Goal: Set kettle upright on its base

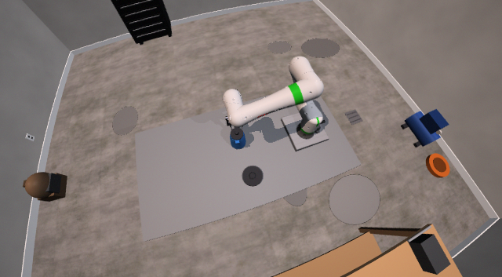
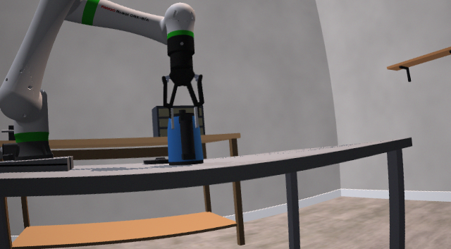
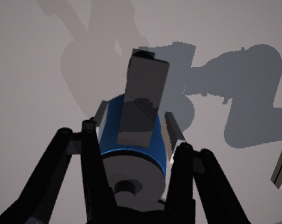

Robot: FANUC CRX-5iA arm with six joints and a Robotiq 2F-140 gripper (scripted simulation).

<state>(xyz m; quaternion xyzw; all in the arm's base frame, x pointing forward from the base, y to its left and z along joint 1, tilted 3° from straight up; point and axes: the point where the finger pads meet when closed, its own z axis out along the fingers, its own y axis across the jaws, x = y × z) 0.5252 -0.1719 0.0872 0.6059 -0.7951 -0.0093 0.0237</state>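
Now: the blue kettle 10 mm ahead of my hand, 30 mm to the left of it and 50 mm below it. From my hand the other things lie so: round black base 10 mm ahead, 360 mm to the left, 130 mm below.
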